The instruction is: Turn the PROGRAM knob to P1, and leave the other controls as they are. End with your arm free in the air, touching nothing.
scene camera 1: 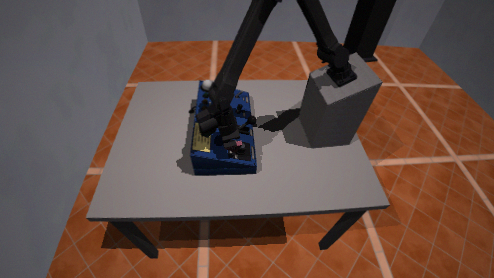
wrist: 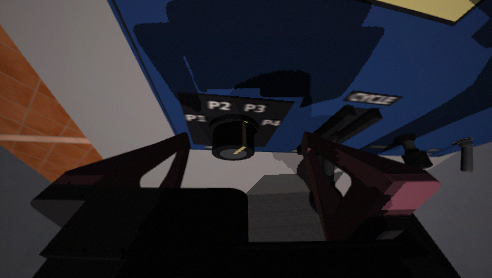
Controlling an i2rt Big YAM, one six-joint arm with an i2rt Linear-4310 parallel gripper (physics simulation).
The pictures show: the gripper and a blue control panel.
